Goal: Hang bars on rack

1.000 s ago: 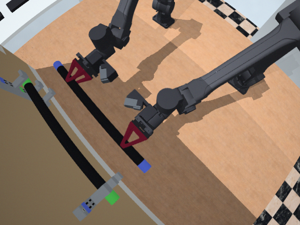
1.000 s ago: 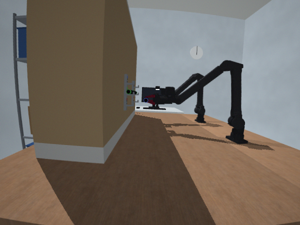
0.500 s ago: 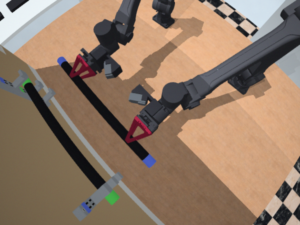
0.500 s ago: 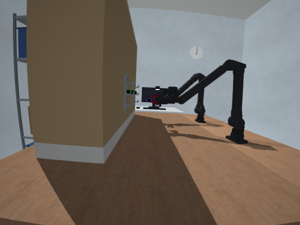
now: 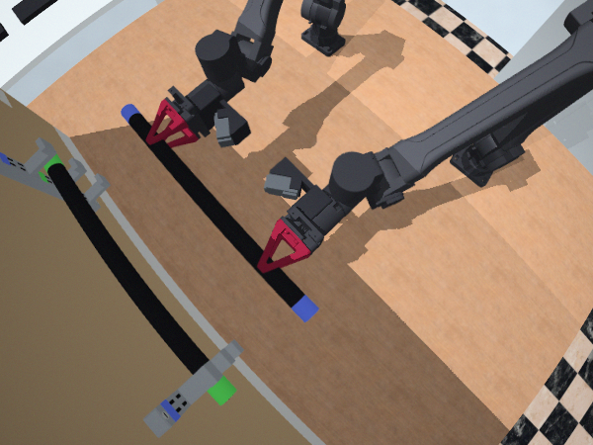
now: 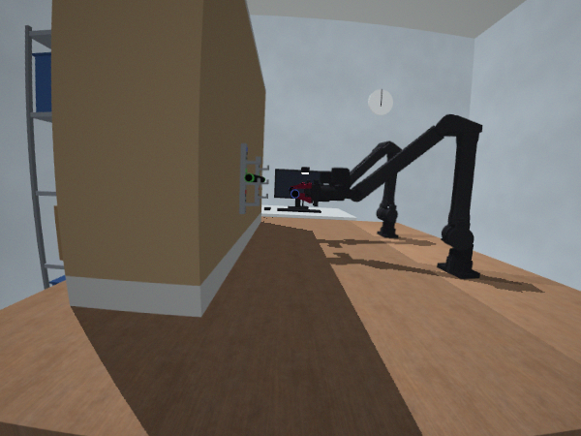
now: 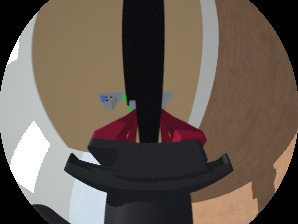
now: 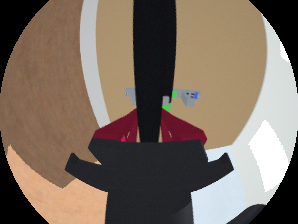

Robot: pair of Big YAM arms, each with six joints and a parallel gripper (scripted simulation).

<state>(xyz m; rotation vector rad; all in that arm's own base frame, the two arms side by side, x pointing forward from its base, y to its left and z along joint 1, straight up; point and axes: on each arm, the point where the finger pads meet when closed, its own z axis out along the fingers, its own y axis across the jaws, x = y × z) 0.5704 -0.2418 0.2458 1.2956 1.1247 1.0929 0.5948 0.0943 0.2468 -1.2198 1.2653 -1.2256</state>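
My right gripper is now 15 cm to the right of the blue-ended bar. Also, from my right hand: brown wall (35 cm ahead, 17 cm to the left, 20 cm above); then green-ended bar (16 cm ahead, 15 cm to the left, 5 cm above).
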